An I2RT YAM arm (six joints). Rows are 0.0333 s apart.
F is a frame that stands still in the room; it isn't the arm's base.
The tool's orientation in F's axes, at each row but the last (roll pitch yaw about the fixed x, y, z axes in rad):
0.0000 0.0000 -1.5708
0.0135 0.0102 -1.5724
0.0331 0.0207 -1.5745
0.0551 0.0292 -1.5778
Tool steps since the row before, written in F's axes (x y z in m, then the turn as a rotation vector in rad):
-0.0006 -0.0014 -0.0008 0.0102 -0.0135 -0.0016
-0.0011 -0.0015 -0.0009 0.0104 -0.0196 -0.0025
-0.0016 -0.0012 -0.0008 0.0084 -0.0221 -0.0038
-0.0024 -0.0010 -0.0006 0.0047 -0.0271 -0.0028
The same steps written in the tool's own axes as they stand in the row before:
0.0014 -0.0006 -0.0008 0.0135 0.0102 -0.0016
0.0015 -0.0011 -0.0009 0.0196 0.0104 -0.0024
0.0012 -0.0016 -0.0007 0.0221 0.0084 -0.0036
0.0010 -0.0024 -0.0004 0.0271 0.0048 -0.0023

